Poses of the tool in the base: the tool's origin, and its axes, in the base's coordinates. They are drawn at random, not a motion.
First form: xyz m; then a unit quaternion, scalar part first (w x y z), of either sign.
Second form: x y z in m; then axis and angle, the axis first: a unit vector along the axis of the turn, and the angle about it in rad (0 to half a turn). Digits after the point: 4 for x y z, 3 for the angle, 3 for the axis.
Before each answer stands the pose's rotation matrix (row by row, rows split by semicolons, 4 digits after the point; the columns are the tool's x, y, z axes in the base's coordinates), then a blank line. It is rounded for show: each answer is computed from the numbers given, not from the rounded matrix.
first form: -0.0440, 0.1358, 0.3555, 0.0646, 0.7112, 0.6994, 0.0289
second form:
0.0200 0.9911 0.1315; 0.9986 -0.0133 -0.0515; -0.0493 0.1323 -0.9900

-0.0440, 0.1358, 0.3555, 0.713, 0.701, 0.029, 3.012
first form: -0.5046, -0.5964, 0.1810, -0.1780, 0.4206, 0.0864, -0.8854
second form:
-0.5828 -0.2425 -0.7756; 0.3879 -0.9217 -0.0033; -0.7140 -0.3027 0.6313

-0.5046, -0.5964, 0.1810, -0.427, -0.088, 0.900, 2.784
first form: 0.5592, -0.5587, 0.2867, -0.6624, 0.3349, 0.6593, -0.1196
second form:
0.1020 0.2832 -0.9536; 0.6001 0.7471 0.2860; 0.7934 -0.6014 -0.0938

0.5592, -0.5587, 0.2867, -0.447, -0.880, 0.160, 1.693
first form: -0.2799, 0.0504, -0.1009, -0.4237, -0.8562, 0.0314, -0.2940
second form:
0.8252 -0.3029 0.4768; 0.1954 -0.6390 -0.7440; 0.5300 0.7071 -0.4681

-0.2799, 0.0504, -0.1009, 0.945, -0.035, 0.325, 2.267
